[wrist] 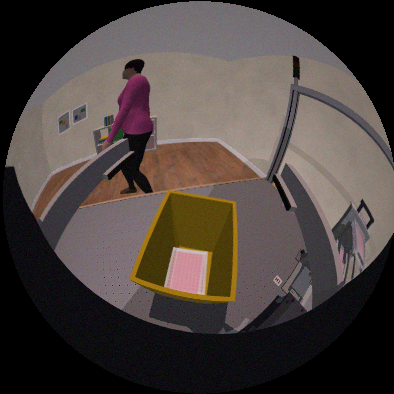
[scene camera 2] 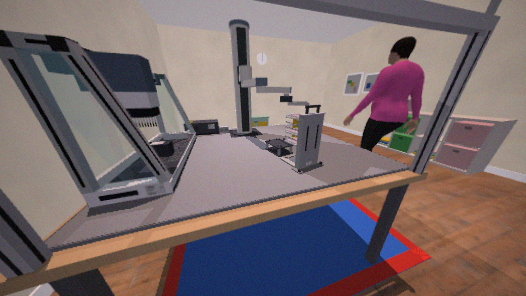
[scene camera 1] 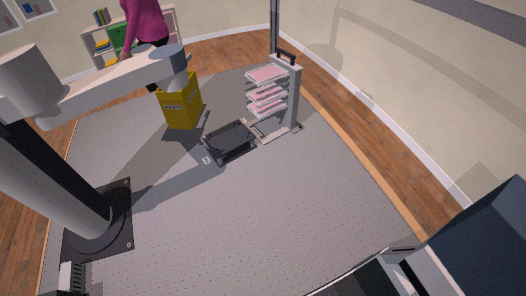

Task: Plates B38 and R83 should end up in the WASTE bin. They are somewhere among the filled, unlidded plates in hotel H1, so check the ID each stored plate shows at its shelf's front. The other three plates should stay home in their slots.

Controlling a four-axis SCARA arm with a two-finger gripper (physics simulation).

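Where they show: gripper, fingertip midpoint: point(wrist: 203, 152) point(scene camera 2: 308, 103); arm's base at its link origin: point(scene camera 2: 244, 133) point(scene camera 1: 98, 221).
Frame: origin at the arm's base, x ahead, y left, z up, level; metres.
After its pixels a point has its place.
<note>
The yellow WASTE bin point(scene camera 1: 176, 116) @[z 0.087, x 0.398, y 0.322 m] point(wrist: 204, 216) @[z 0.167, x 0.482, y 0.452 m] stands below my gripper point(wrist: 203, 152) @[z 0.314, x 0.445, y 0.412 m], whose fingers are wide apart and empty. A pink filled plate point(wrist: 186, 270) @[z 0.043, x 0.430, y 0.393 m] lies flat at the bottom of the bin; its ID is not readable, and whether another lies under it is hidden. Hotel H1 point(scene camera 1: 294, 97) @[z 0.181, x 0.826, y 0.117 m] point(scene camera 2: 303, 145) @[z 0.147, x 0.846, y 0.138 m] stands to the right of the bin in scene camera 1. It holds a top plate point(scene camera 1: 267, 74) @[z 0.278, x 0.736, y 0.151 m], and below a gap a middle plate point(scene camera 1: 266, 93) @[z 0.190, x 0.739, y 0.166 m] and a lower plate point(scene camera 1: 267, 107) @[z 0.136, x 0.736, y 0.152 m]. Their IDs are not legible. The arm hides the gripper in scene camera 1.
A low black stand point(scene camera 1: 230, 137) @[z 0.073, x 0.577, y 0.122 m] point(scene camera 2: 278, 145) @[z 0.079, x 0.636, y 0.099 m] sits between the bin and the hotel's base. The arm's column point(scene camera 2: 242, 90) @[z 0.409, x 0.077, y -0.014 m] rises from the table. A glass-sided machine point(scene camera 2: 120, 100) @[z 0.364, x 0.805, y -0.539 m] stands at the table's other end. A person in pink point(scene camera 2: 397, 95) point(wrist: 135, 107) stands beyond the table.
</note>
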